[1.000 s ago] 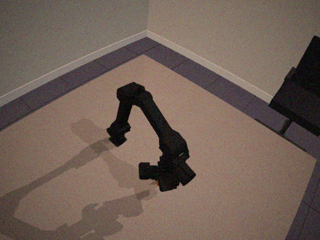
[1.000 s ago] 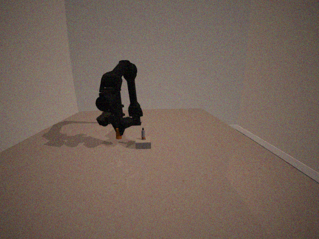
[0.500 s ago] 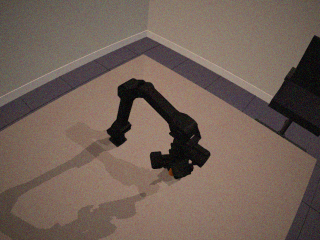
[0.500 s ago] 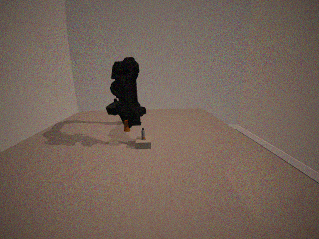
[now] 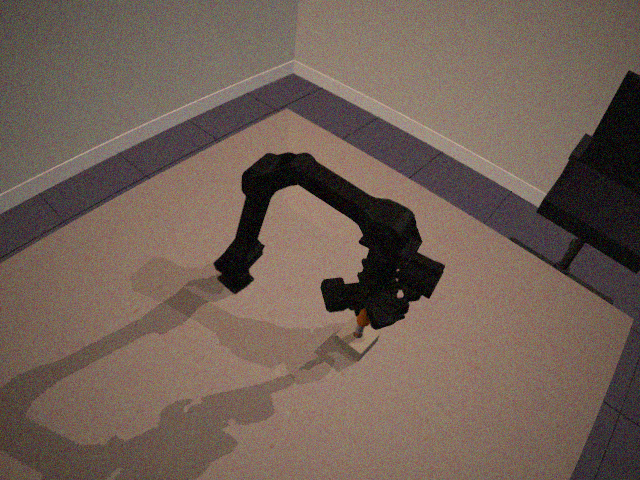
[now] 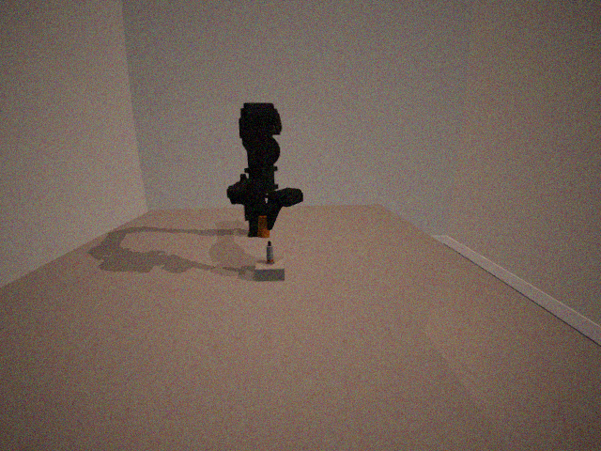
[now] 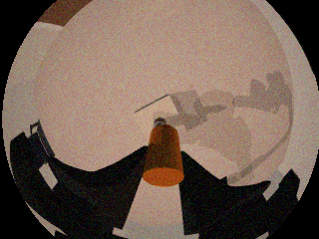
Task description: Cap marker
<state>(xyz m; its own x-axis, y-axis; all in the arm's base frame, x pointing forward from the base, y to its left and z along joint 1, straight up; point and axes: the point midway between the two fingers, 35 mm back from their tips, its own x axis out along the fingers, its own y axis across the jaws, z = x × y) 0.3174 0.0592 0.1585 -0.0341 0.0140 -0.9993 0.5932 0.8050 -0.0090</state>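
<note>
The holder block is 10 mm to the left of my gripper tip and 110 mm below it. The rest, counted from my gripper tip: orange cap: 10 mm above.
</note>
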